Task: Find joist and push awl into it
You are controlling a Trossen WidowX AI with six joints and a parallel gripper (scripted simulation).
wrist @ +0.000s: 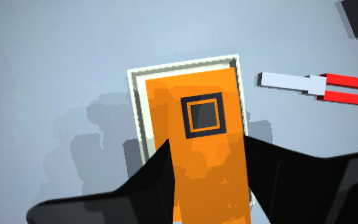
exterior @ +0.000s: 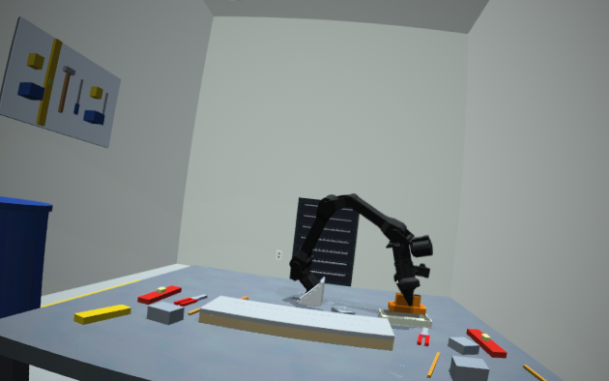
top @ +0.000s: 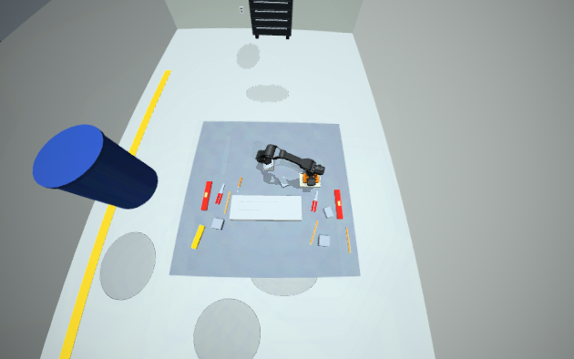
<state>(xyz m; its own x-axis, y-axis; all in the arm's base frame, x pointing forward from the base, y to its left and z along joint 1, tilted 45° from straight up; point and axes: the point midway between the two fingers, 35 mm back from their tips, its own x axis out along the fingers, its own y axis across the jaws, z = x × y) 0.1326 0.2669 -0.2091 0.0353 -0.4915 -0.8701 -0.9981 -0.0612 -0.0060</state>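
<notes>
Right now my gripper tip is 5 cm above the tray and 1 cm to the left of it. From my gripper tip the other things lie so: awl 57 cm to the right, 8 cm ahead, 6 cm below; then orange stud finder 2 cm above, 1 cm to the left; then yellow bar 80 cm to the right, 48 cm ahead, 5 cm below.
</notes>
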